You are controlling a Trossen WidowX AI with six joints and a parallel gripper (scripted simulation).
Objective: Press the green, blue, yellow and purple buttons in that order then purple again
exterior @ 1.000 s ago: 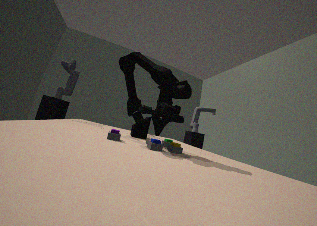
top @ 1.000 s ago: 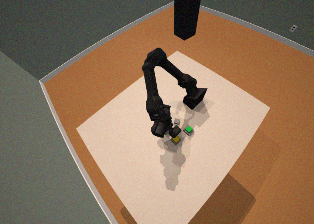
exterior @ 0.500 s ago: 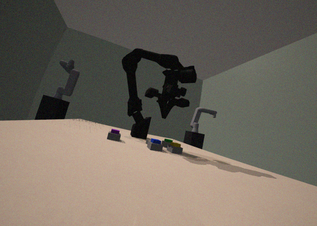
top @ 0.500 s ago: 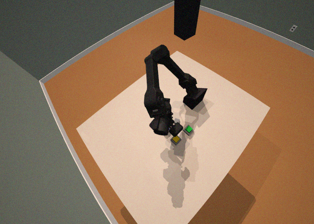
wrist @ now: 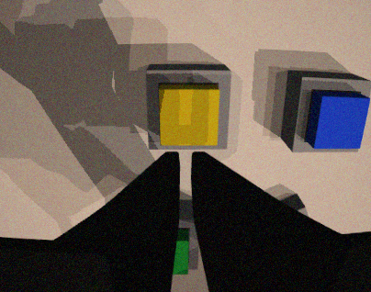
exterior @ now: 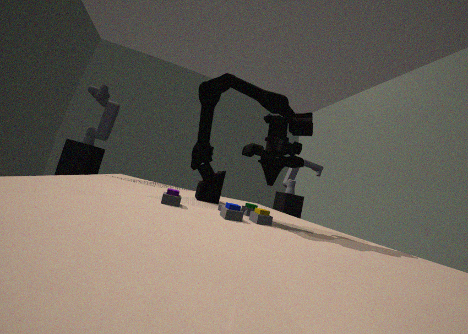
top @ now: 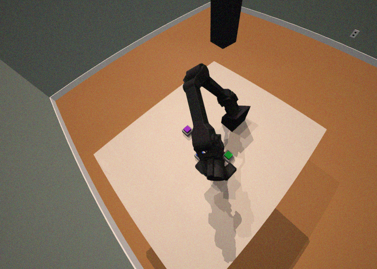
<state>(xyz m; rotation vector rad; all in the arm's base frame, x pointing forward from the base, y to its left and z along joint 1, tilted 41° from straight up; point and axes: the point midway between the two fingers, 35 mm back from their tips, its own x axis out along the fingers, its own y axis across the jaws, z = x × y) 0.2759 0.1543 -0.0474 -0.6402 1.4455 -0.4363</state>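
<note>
My gripper tip is now 80 mm above the yellow button and 10 mm past it. From my gripper tip the other things lie so: green button (110 mm behind, 80 mm below); then grey block (100 mm below, 90 mm to the right, 90 mm behind); then blue button (90 mm to the right, 80 mm below).
</note>
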